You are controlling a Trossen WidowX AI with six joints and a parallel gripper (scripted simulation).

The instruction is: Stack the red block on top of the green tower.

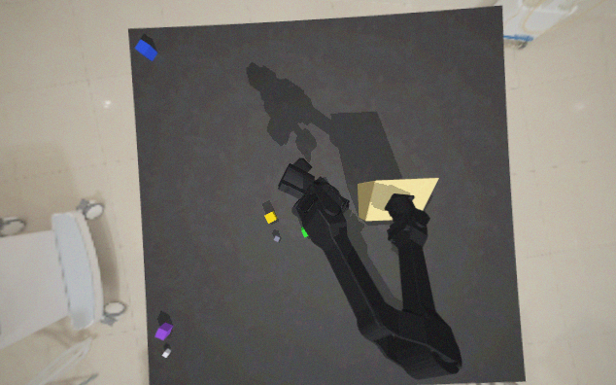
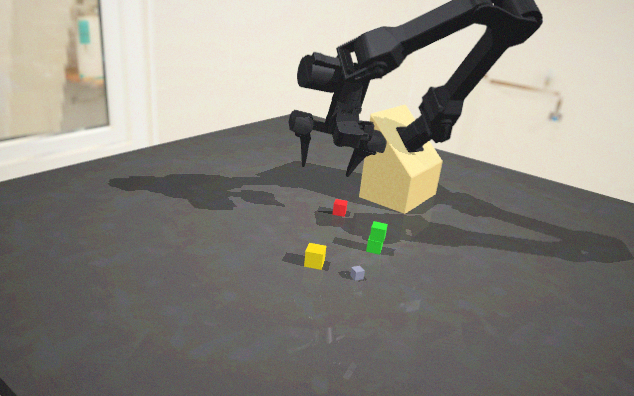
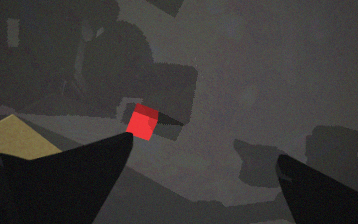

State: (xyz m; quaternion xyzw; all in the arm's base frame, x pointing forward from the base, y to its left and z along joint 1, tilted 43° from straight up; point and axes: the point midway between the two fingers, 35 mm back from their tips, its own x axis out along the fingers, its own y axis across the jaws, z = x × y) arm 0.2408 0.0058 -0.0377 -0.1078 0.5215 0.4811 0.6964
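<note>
The red block is 9 cm below my gripper tip, 5 cm behind it and 1 cm to the left of it. From my gripper tip the other things lie so: yellow cube: 14 cm ahead, 12 cm to the left, 9 cm below; grey cube: 19 cm to the left, 11 cm ahead, 10 cm below; purple cube: 54 cm to the left, 46 cm ahead, 9 cm below.
</note>
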